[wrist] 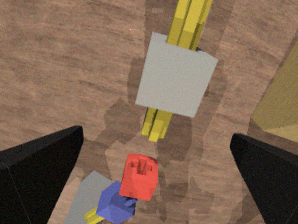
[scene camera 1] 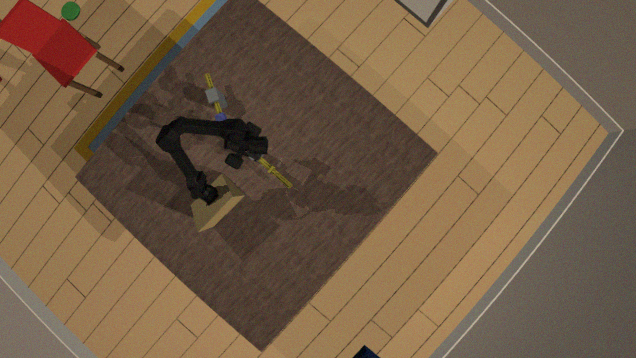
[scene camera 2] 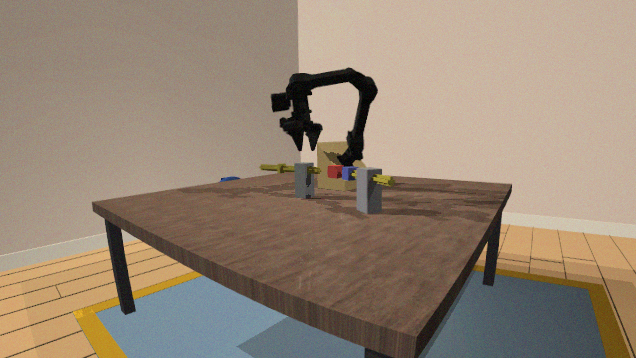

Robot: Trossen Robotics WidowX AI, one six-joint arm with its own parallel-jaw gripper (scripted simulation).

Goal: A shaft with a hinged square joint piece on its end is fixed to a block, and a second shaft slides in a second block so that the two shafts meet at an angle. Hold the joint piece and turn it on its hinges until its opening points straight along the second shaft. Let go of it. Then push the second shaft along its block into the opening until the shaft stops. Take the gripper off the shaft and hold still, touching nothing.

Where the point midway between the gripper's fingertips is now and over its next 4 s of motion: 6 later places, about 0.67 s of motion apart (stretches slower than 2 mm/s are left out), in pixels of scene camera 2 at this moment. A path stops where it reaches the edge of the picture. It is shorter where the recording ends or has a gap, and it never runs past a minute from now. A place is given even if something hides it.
My gripper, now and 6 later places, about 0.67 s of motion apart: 306,151; 284,149; 268,151; 266,156; 266,163; 267,169; 267,175
